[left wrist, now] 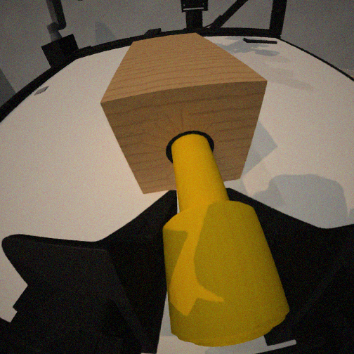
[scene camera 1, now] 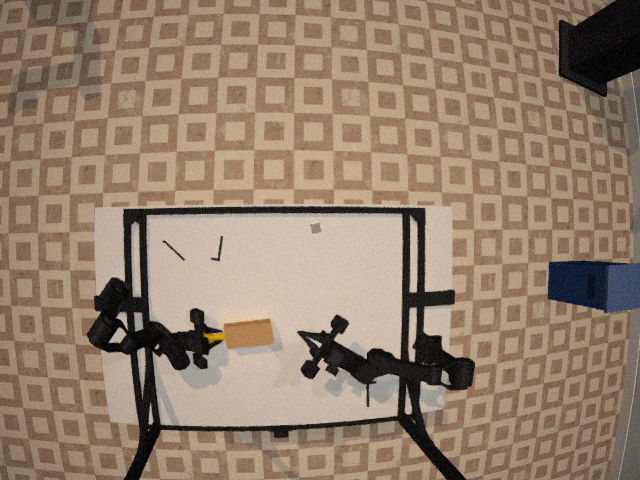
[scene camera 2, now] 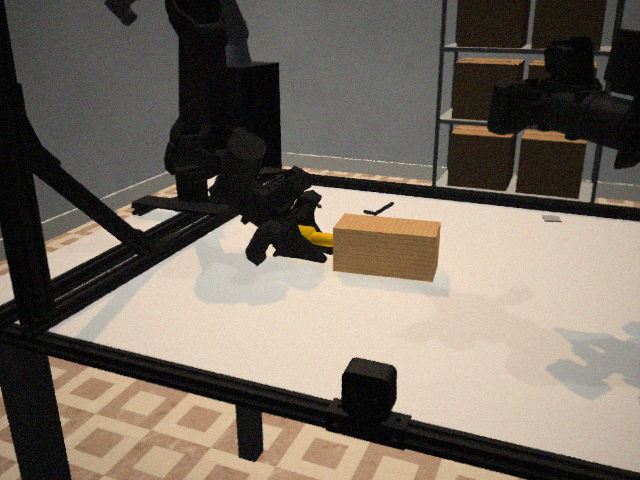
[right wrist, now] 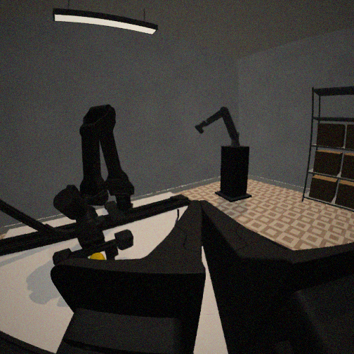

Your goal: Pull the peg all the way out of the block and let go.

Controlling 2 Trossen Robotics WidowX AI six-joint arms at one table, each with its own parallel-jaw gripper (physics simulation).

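Places are measured from the left arm's base along level axes (x ahead, y left, z up), in centimetres.
Pixels of known places: left gripper, between the fingertips: [scene camera 1: 222, 335] [scene camera 2: 329, 256]; right gripper, between the fingertips: [scene camera 1: 297, 331]; left arm's base, origin of its link: [scene camera 1: 118, 290] [scene camera 2: 192, 200]; right arm's base, origin of its link: [scene camera 1: 423, 343].
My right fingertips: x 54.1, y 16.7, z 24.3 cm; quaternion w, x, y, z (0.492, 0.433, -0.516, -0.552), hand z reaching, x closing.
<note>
Ahead of a thing's pixels: the offset from my right fingertips to its top centre. "*": to the spot under its first point.
The yellow peg {dx -17.1, dy -15.1, dz -20.8 cm} [scene camera 1: 214, 338] [scene camera 2: 323, 239] [left wrist: 225, 260] [right wrist: 97, 256] has a thick handle and a thinner shaft. Its shaft enters the dark-rimmed hole in the end of the wooden block {dx -9.6, dy -10.4, dz -19.4 cm} [scene camera 1: 249, 333] [scene camera 2: 385, 250] [left wrist: 185, 105]; how deep it sits is hidden. My left gripper [scene camera 1: 221, 337] [scene camera 2: 326, 246] [left wrist: 199, 195] is shut on the peg, with its fingertips close to the block's holed end. I cannot tell whether the block touches the table. My right gripper [scene camera 1: 301, 334] [right wrist: 197, 206] is shut and empty, to the right of the block in scene camera 1, pointing toward it.
A black frame [scene camera 1: 273, 210] [scene camera 2: 155, 376] edges the white table. A camera housing [scene camera 2: 368, 384] stands on its near rail. A grey square {* dx -4.0, dy +28.6, dz -25.9 cm} [scene camera 1: 315, 227] [scene camera 2: 551, 218] [left wrist: 41, 90] and thin dark L-shaped piece {dx -29.6, dy +9.7, dz -25.6 cm} [scene camera 1: 219, 250] [scene camera 2: 382, 208] lie toward the far side.
</note>
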